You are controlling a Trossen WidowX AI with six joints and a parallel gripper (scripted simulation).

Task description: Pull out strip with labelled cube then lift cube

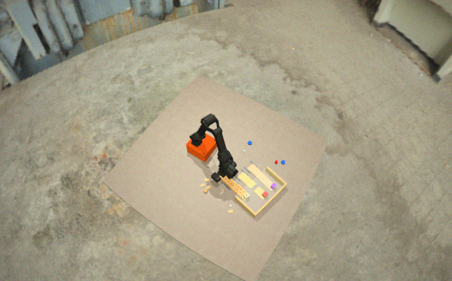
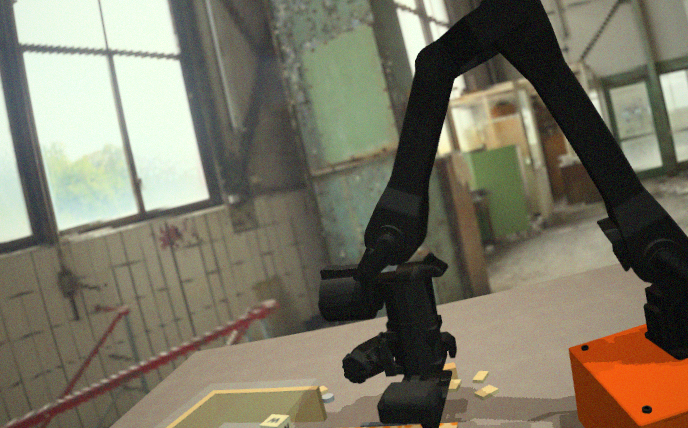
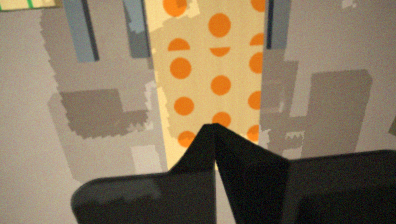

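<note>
Now: gripper tip 10 cm short of the dotted strip and 3 cm to the left of it.
</note>
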